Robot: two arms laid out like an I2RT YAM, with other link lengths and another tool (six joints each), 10 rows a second.
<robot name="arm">
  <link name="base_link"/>
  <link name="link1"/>
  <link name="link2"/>
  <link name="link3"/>
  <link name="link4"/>
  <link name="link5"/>
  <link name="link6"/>
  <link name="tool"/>
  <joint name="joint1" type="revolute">
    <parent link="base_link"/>
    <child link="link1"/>
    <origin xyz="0 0 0.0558"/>
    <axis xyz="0 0 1"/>
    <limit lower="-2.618" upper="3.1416"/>
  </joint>
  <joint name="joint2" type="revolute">
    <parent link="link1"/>
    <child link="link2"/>
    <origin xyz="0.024 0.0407 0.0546"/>
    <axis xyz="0 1 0"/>
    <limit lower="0" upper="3.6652"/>
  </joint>
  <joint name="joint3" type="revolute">
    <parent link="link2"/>
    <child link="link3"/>
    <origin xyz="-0.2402 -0.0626 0"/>
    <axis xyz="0 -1 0"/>
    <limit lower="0" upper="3.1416"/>
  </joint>
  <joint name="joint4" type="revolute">
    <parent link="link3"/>
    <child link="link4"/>
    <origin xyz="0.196 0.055 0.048"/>
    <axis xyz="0 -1 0"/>
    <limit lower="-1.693" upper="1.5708"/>
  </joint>
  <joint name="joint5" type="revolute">
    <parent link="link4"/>
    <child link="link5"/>
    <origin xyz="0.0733 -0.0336 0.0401"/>
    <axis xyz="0 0 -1"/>
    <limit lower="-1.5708" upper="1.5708"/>
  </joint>
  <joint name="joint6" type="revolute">
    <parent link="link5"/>
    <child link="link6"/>
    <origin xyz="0.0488 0 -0.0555"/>
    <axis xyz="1 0 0"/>
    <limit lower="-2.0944" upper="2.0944"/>
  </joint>
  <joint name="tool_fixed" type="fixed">
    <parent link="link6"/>
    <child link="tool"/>
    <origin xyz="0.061 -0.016 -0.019" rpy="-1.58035 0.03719 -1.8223"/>
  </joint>
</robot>
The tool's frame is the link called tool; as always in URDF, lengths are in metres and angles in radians.
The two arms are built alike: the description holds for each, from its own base.
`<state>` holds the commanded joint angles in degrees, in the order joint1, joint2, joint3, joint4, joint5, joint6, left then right.
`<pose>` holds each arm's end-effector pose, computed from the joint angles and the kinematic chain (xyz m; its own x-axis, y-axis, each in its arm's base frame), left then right.
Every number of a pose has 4 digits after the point.
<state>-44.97 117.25 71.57 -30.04 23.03 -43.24 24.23 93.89 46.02 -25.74 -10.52 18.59</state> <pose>0.1854 -0.2787 0.0531 -0.0602 -0.7527 0.6556 -0.9890 0.1339 0.0629 0.1981 0.1008 0.0505 0.0629 -0.9978 -0.0210 -0.9778 -0.0574 -0.2016</pose>
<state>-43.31 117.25 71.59 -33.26 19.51 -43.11 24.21 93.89 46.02 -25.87 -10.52 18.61</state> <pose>0.1912 -0.2633 0.0484 -0.0303 -0.8055 0.5918 -0.9937 0.0884 0.0694 0.1978 0.1005 0.0505 0.0622 -0.9979 -0.0203 -0.9783 -0.0569 -0.1995</pose>
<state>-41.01 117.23 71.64 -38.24 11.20 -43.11 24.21 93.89 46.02 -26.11 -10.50 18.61</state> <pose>0.2008 -0.2356 0.0404 0.0051 -0.8920 0.4521 -0.9988 0.0173 0.0452 0.1971 0.1002 0.0504 0.0620 -0.9979 -0.0185 -0.9790 -0.0572 -0.1957</pose>
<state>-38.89 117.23 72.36 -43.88 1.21 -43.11 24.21 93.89 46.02 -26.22 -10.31 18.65</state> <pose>0.2103 -0.2049 0.0368 0.0329 -0.9601 0.2779 -0.9994 -0.0351 -0.0027 0.1969 0.0997 0.0504 0.0604 -0.9981 -0.0150 -0.9792 -0.0563 -0.1949</pose>
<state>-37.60 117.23 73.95 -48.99 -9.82 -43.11 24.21 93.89 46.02 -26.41 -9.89 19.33</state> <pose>0.2212 -0.1780 0.0397 0.0400 -0.9947 0.0950 -0.9955 -0.0478 -0.0817 0.1965 0.0990 0.0503 0.0471 -0.9988 -0.0094 -0.9805 -0.0445 -0.1914</pose>
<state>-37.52 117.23 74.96 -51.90 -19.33 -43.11 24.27 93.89 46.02 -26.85 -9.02 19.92</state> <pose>0.2293 -0.1602 0.0444 0.0305 -0.9981 -0.0537 -0.9867 -0.0215 -0.1612 0.1956 0.0972 0.0501 0.0343 -0.9994 0.0051 -0.9817 -0.0347 -0.1872</pose>
